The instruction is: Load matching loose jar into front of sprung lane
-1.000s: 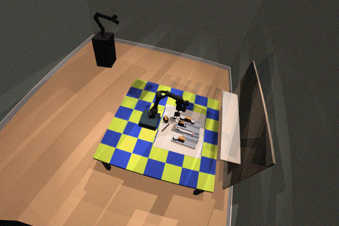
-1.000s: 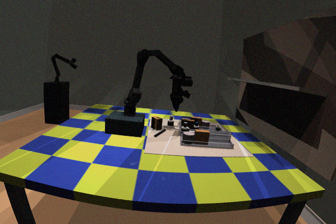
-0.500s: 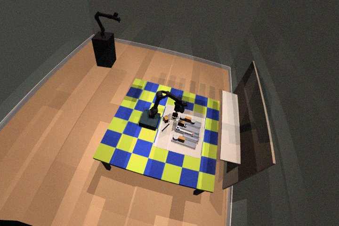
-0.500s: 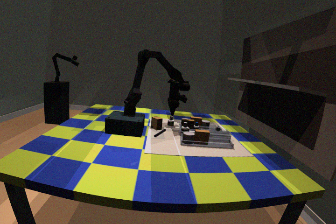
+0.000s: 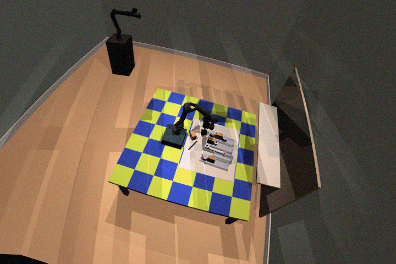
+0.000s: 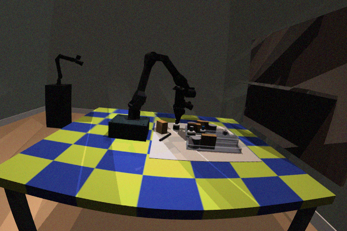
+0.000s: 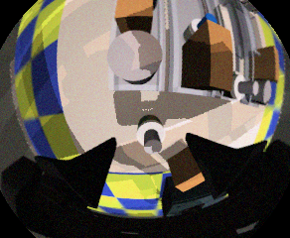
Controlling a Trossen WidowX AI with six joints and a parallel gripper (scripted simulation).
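Right now the black pen is 160 mm to the right of my gripper tip, 90 mm behind it and 50 mm below it.
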